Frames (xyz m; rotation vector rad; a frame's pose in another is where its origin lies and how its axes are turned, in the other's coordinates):
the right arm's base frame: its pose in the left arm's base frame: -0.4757 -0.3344 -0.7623 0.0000 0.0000 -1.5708
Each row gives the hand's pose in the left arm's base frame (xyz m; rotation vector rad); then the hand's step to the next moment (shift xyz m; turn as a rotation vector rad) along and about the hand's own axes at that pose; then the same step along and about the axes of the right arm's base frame.
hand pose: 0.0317 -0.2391 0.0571 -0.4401 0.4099 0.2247
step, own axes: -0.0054 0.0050 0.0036 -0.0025 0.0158 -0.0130
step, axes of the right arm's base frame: -0.0054 -0.0051 0.0035 -0.0077 -0.0113 -0.0154
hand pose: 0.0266 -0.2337 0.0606 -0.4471 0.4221 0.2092
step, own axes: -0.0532 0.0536 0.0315 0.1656 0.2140 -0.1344
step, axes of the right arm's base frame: -0.0562 -0.0519 0.0290 -0.1443 0.0399 -0.2624
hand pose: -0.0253 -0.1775 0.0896 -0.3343 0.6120 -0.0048
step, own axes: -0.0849 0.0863 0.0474 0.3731 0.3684 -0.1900
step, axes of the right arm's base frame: -0.1049 -0.0510 0.0574 -0.2521 0.1642 -0.4696
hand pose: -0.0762 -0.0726 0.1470 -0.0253 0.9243 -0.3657
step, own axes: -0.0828 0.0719 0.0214 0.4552 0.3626 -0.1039
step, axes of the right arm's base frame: -0.0910 -0.0070 0.0644 -0.2089 0.2747 -0.4800
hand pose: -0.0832 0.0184 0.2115 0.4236 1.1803 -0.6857
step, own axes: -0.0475 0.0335 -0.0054 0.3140 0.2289 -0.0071
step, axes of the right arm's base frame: -0.0403 0.0089 0.0412 -0.0877 0.2199 -0.3082
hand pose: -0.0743 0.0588 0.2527 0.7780 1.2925 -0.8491
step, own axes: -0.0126 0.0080 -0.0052 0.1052 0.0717 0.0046
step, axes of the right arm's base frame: -0.0096 0.0035 0.0120 -0.0209 0.0727 -0.1025
